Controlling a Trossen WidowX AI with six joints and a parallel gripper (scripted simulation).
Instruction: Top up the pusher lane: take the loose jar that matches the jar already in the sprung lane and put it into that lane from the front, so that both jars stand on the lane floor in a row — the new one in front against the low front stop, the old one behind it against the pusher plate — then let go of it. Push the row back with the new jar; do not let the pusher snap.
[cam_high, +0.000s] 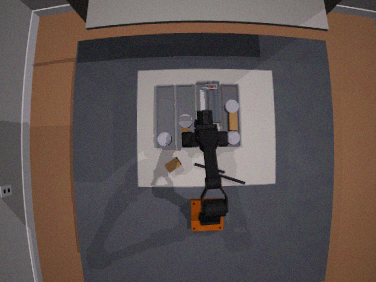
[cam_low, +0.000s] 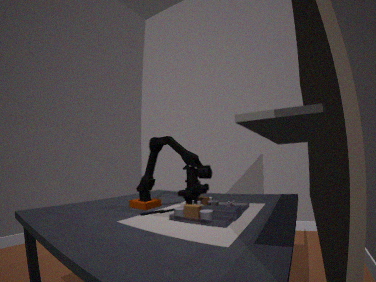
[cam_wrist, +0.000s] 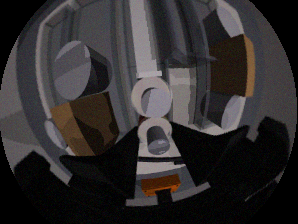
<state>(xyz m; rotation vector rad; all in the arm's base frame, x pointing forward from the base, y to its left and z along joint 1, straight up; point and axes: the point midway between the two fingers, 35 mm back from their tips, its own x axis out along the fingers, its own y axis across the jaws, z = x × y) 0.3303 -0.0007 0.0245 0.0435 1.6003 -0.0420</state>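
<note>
Right now my gripper tip is 14 cm short of the sprung lane, 3 cm to the left of it and 1 cm above it. Also, from my gripper tip: shelf (50 cm ahead, 34 cm above, 5 cm to the right); then white pusher part (15 cm ahead, 4 cm to the right, 2 cm above); then small red mark (22 cm ahead, 5 cm to the right, 4 cm above).
</note>
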